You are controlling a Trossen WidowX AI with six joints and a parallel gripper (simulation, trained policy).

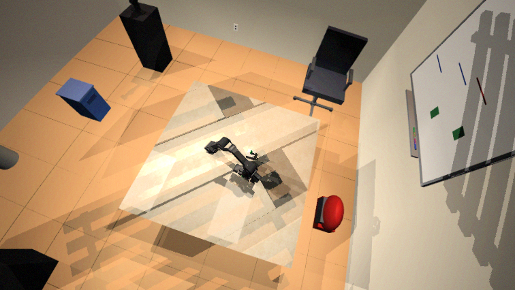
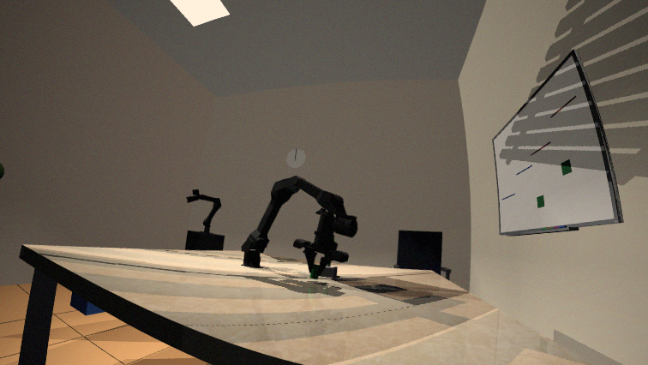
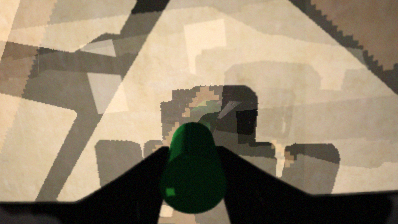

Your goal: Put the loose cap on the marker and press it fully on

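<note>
Right now the green marker is 200 mm to the left of my gripper tip and 40 mm above it. Also, from my gripper tip: green cap: 10 mm above; holder block: 200 mm to the left, 10 mm below.
</note>
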